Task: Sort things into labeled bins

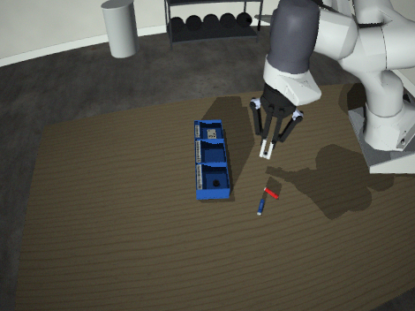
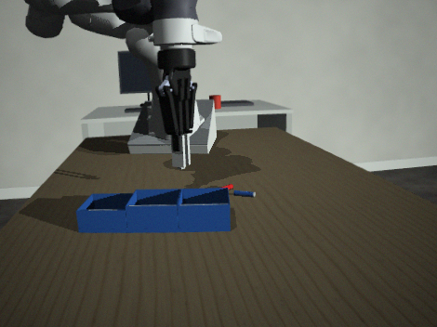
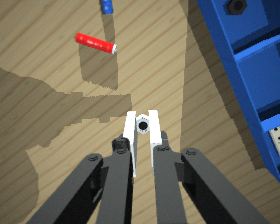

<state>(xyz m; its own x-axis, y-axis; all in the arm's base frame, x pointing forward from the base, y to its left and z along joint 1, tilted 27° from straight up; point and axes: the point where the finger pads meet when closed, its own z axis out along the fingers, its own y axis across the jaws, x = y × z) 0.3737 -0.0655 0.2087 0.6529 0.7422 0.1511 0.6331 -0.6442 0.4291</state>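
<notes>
Now: the dark nut 14 cm ahead of my hand and 8 cm below it. Also, from my hand: red marker: 9 cm to the left, 9 cm below, 2 cm ahead; white nut: 3 cm below; blue cylinder: 11 cm to the left, 9 cm below, 7 cm ahead.
</notes>
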